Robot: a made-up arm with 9 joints. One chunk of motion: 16 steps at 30 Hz.
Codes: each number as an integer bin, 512 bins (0 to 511) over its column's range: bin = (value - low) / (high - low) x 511, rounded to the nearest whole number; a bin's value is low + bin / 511 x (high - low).
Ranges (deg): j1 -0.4..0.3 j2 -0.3..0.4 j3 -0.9..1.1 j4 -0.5..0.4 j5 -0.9..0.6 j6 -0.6..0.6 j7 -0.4..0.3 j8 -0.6..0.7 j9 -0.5..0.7
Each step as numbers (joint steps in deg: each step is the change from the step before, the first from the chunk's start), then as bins.
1 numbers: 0.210 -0.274 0.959 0.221 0.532 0.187 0.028 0.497 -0.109
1 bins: 445 19 475 409 488 335 312 431 167
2 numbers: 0.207 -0.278 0.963 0.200 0.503 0.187 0.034 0.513 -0.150
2 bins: 443 16 476 397 478 335 317 437 149
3 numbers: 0.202 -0.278 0.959 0.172 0.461 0.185 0.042 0.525 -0.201
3 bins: 439 16 475 382 464 334 323 442 127
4 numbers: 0.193 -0.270 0.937 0.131 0.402 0.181 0.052 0.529 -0.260
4 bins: 433 22 469 358 444 333 330 444 102
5 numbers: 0.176 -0.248 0.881 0.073 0.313 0.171 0.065 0.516 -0.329
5 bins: 420 38 455 325 413 328 339 439 73
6 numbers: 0.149 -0.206 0.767 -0.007 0.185 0.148 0.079 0.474 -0.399
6 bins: 401 69 426 280 370 319 350 422 43
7 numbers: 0.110 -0.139 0.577 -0.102 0.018 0.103 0.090 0.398 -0.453
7 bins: 372 118 377 226 313 299 358 392 20
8 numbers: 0.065 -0.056 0.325 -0.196 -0.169 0.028 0.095 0.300 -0.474
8 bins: 339 178 313 173 249 267 361 354 11
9 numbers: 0.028 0.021 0.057 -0.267 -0.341 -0.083 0.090 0.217 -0.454
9 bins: 312 234 245 132 190 220 358 321 20
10 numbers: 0.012 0.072 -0.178 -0.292 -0.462 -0.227 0.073 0.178 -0.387
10 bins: 301 272 184 118 149 159 345 306 48
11 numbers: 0.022 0.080 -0.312 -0.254 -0.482 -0.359 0.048 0.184 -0.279
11 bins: 308 277 150 140 142 103 327 308 94
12 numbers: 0.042 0.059 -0.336 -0.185 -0.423 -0.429 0.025 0.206 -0.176
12 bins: 323 262 144 179 162 73 310 317 138
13 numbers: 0.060 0.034 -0.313 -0.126 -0.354 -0.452 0.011 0.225 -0.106
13 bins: 336 244 150 212 186 63 300 324 168
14 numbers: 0.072 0.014 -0.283 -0.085 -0.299 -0.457 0.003 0.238 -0.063
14 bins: 345 229 158 236 205 61 294 329 186
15 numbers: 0.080 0.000 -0.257 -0.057 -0.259 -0.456 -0.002 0.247 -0.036
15 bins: 350 219 164 252 218 61 291 333 198
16 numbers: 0.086 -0.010 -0.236 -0.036 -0.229 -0.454 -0.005 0.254 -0.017
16 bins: 355 212 170 263 229 62 288 336 206
